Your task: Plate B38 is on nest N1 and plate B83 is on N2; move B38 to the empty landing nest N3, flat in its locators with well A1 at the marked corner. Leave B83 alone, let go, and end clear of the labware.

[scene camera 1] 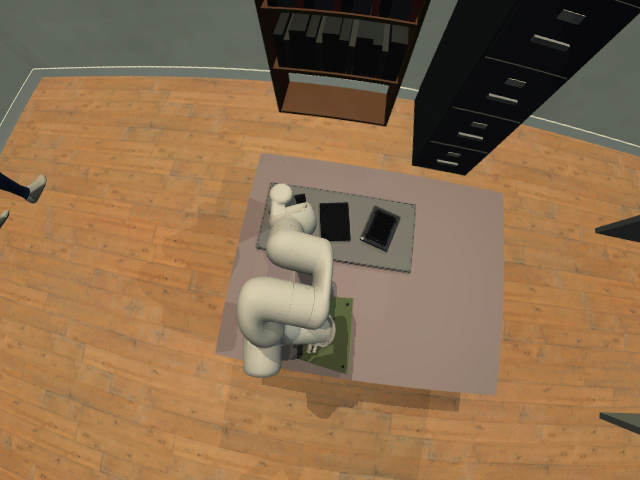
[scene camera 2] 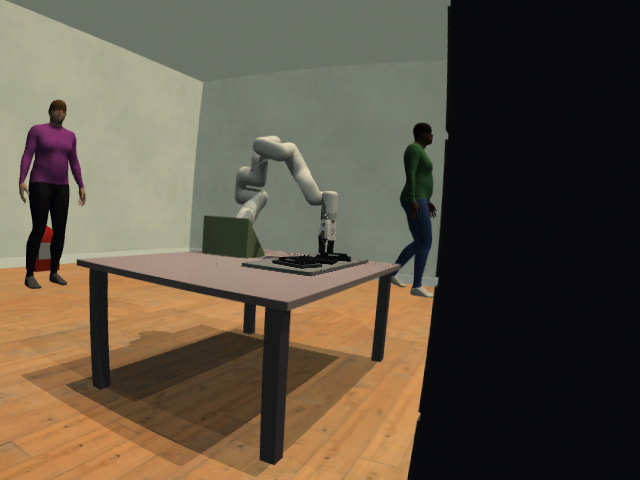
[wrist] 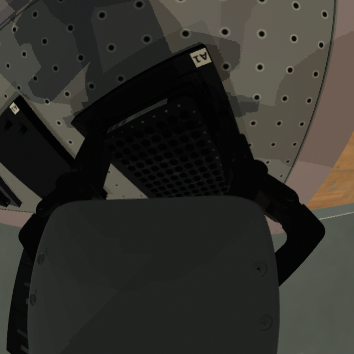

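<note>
A black well plate (wrist: 168, 147) (scene camera 2: 337, 258) with an A1 label at its far corner lies on the left nest of the grey perforated board (scene camera 1: 366, 257) (wrist: 281, 70). In scene camera 1 the arm hides most of it. My gripper (wrist: 159, 136) (scene camera 1: 299, 199) (scene camera 2: 327, 248) is open and low over this plate, with one finger on each long side and nothing gripped. A second black plate (scene camera 1: 334, 221) (wrist: 24, 151) lies on the middle nest. The right nest (scene camera 1: 387, 212) is an empty dark frame, turned at an angle.
The board lies on a pinkish table (scene camera 1: 437, 310) (scene camera 2: 223, 276). The arm's green base block (scene camera 1: 339, 333) (scene camera 2: 228, 236) stands at the table's near edge. A bookshelf (scene camera 1: 285, 90) and a black filing cabinet (scene camera 1: 461, 95) stand behind. A person in green (scene camera 2: 418, 190) walks beyond the table.
</note>
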